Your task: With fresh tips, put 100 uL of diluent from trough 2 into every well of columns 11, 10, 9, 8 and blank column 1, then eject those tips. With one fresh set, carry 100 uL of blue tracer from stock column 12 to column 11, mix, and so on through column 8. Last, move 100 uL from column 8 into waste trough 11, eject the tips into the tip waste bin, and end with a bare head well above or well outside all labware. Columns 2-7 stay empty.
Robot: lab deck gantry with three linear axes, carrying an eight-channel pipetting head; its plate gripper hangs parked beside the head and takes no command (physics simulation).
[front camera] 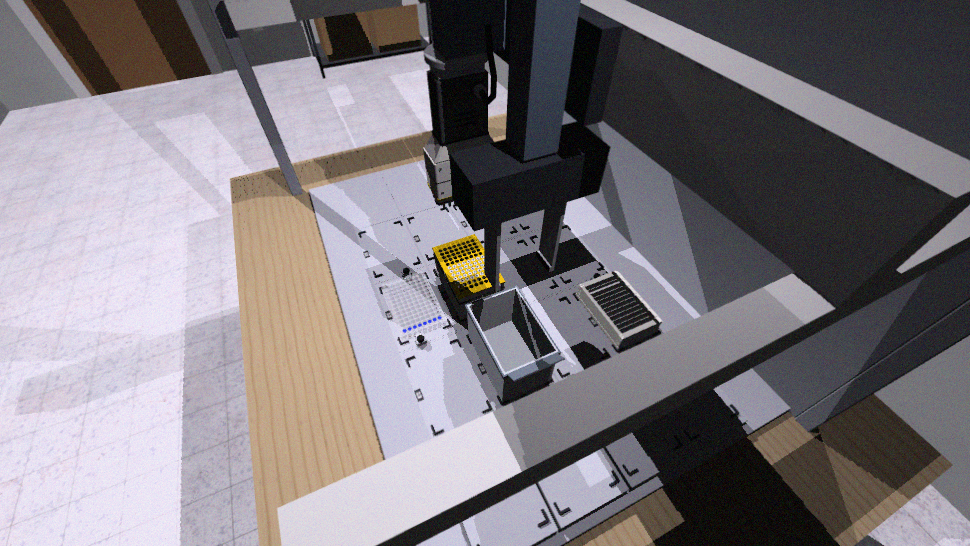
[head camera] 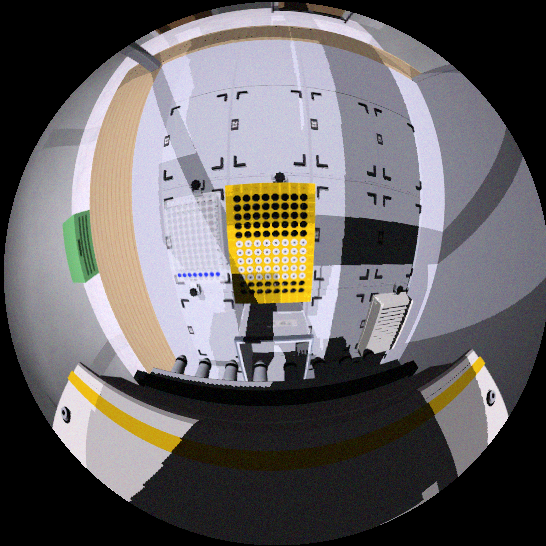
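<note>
The pipetting head [front camera: 438,174] [head camera: 275,422] hangs high over the deck; its nozzles, along the lower edge of the head view, look bare. The parked plate gripper [front camera: 521,276] has two fingers apart with nothing between them. The yellow tip rack [front camera: 468,263] [head camera: 270,236] has several rows of white tips in its middle and dark holes at both ends. The clear plate [front camera: 409,297] [head camera: 195,231] has one blue column [front camera: 422,324] [head camera: 198,275] near its front edge; other wells look colourless. The slotted trough block [front camera: 602,320] [head camera: 367,324] stands right; liquid levels cannot be told.
The open grey tip waste bin [front camera: 531,370] [head camera: 275,338] stands in front of the tip rack, tall beside the plate. Small black knobs [front camera: 420,339] [head camera: 193,291] stand near the plate. A frame beam [front camera: 407,468] crosses the front. A green box [head camera: 78,247] shows left of the wooden edge.
</note>
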